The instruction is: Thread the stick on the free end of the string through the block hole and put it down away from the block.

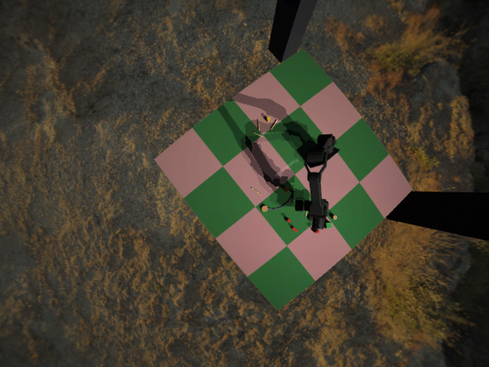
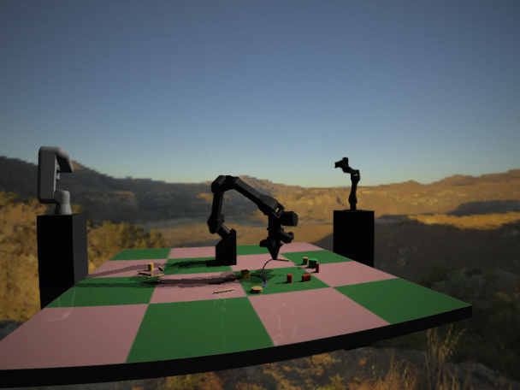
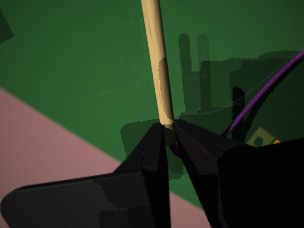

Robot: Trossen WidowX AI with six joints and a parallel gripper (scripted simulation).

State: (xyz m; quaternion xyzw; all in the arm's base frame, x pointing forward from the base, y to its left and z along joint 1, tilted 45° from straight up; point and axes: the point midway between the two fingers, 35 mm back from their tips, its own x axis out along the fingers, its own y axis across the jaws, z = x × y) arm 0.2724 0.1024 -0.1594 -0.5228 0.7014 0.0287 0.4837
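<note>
The stick lies 1 cm to the left of my gripper tip and 1 cm ahead of it. The rest, counted from my gripper tip: red cylinder: 14 cm ahead, 4 cm below, 2 cm to the left; then yellow wooden block: 14 cm to the right, 4 cm below, 3 cm ahead; then red block: 14 cm ahead, 9 cm to the left, 5 cm below.
</note>
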